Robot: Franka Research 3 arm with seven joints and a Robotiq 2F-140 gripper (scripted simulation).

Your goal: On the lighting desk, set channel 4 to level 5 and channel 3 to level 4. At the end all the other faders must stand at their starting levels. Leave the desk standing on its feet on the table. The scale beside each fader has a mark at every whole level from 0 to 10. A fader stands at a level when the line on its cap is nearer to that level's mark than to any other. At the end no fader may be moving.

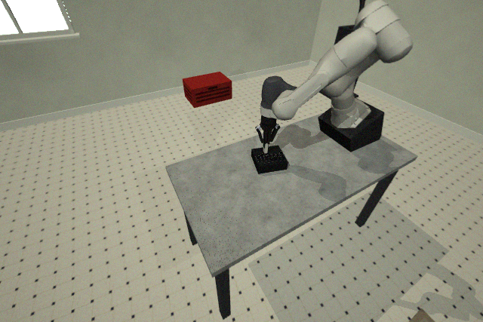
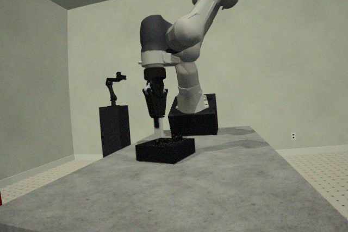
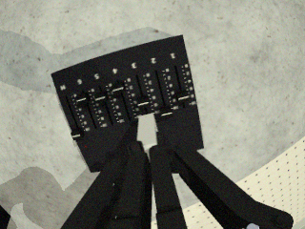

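The fader lies 1 cm ahead of my hand, 2 cm to the left of it and 4 cm below it. From my hand the other things lie so: fader cap 1 cm behind, 5 cm to the left, 4 cm below.
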